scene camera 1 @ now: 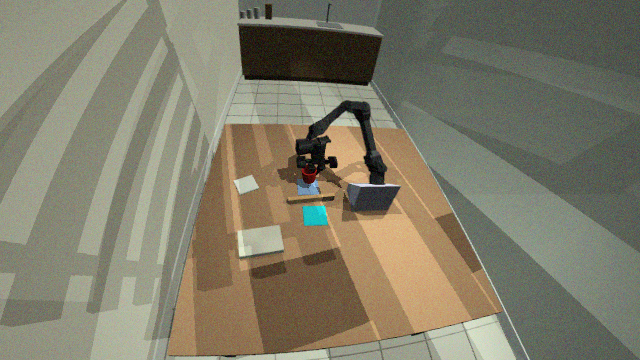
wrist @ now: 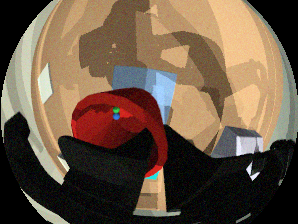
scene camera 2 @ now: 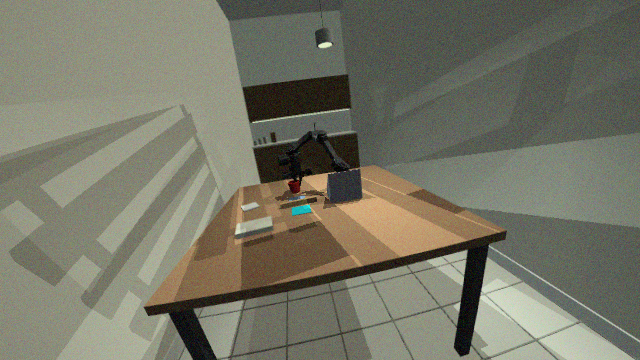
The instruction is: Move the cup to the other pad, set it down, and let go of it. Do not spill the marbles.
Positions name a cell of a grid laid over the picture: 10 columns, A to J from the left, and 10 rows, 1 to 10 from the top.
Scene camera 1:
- grey slab: D7
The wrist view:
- my gripper: F6
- red cup: D6
